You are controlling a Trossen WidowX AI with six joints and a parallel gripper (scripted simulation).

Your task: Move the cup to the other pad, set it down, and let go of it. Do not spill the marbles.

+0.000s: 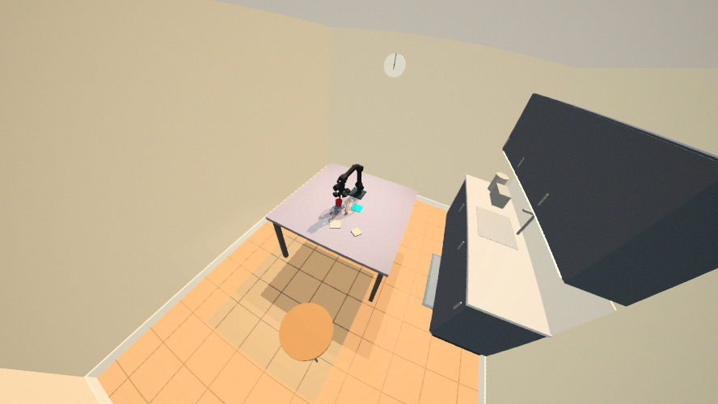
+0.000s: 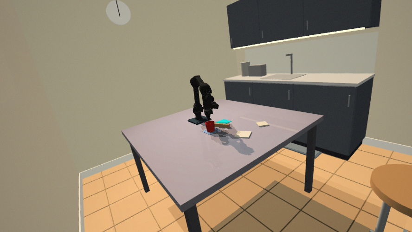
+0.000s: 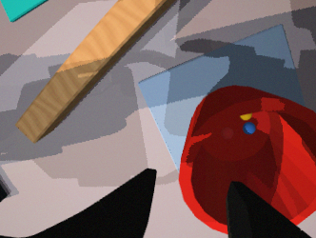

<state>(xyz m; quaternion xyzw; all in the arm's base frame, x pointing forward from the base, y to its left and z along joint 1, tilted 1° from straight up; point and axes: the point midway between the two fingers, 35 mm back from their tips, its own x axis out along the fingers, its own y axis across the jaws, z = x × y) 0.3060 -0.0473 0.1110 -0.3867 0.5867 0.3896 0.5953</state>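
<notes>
Right now the red cup is 30 mm ahead of my gripper tip, 10 mm to the right of it and 50 mm below it. From my gripper tip the other things lie so: wooden bar 20 mm behind, 80 mm to the left, 80 mm below; pale blue pad 30 mm ahead, 10 mm to the right, 100 mm below; turquoise pad 60 mm behind, 170 mm to the left, 100 mm below.
</notes>
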